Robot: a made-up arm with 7 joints.
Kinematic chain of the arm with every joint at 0, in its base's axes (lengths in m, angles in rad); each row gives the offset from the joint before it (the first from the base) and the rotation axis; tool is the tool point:
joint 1: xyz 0 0.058 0 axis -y
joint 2: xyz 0 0.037 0 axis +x
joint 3: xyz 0 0 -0.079 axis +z
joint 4: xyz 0 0 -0.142 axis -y
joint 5: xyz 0 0 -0.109 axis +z
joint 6: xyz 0 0 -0.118 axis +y
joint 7: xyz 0 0 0 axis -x
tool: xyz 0 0 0
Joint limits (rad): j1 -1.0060..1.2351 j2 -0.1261..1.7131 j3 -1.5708..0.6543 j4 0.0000..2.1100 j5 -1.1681..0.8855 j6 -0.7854..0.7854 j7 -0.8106..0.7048
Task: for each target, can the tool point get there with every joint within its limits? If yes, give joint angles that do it. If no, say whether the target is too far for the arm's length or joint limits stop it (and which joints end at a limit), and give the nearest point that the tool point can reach.
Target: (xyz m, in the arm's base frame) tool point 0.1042 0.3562 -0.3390
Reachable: yes | joints 0.1176 0.7591 -0.6713 0.3668 -0.8834 -0.1190 0.5669
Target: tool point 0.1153 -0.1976 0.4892
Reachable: no: too far | nearest point 0.1738 -0.0286 0.1309 | short by 0.400 m
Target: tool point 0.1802 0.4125 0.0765
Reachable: yes | joints 0.6026 1.1826 0.4129 1.1744 0.4795 0.6334 0.3740
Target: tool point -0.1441 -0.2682 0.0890
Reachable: no: joint limits stop it (at a limit: joint 1, joint 2, joint 3) | nearest point -0.1090 -0.1411 -0.0691 | short by 0.206 m
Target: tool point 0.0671 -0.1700 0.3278
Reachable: no: joint limits stop it (at a limit: joint 1, joint 2) | nearest point 0.1416 -0.0437 0.1148 | short by 0.259 m
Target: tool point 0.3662 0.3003 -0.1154
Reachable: yes | joints 1.0473 0.6478 -0.6449 0.4758 -0.4859 0.2310 0.3463
